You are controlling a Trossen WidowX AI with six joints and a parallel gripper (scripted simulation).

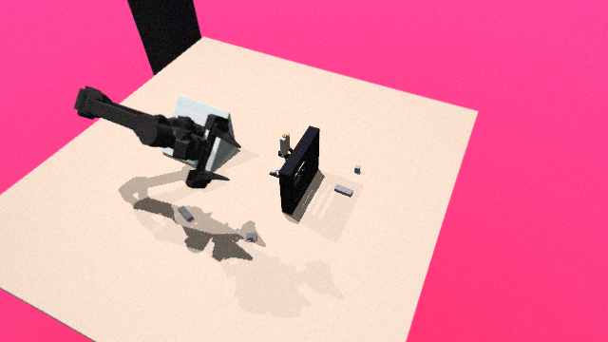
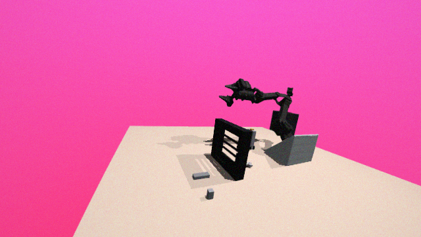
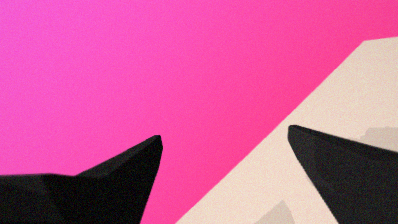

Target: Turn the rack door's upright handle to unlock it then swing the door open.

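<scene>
The handle lies 3 cm behind my gripper tip, 27 cm to the left of it and 21 cm below it.
</scene>
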